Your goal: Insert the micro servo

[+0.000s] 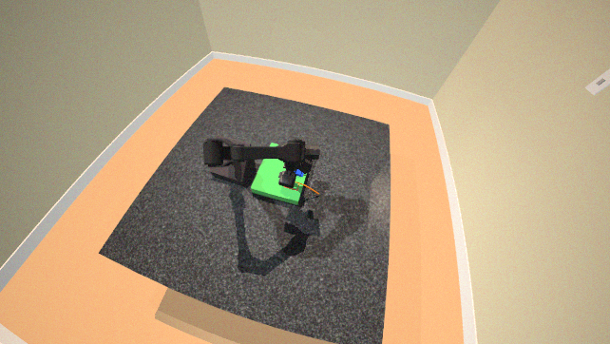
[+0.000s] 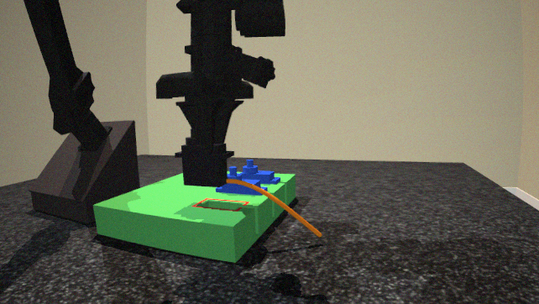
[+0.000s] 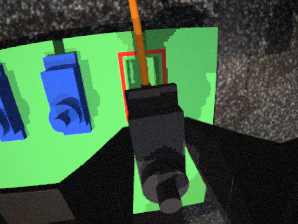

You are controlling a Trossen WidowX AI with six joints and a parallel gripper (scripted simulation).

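My gripper tip is 100 mm past the green deck, 70 mm to the right of it and 100 mm above it.
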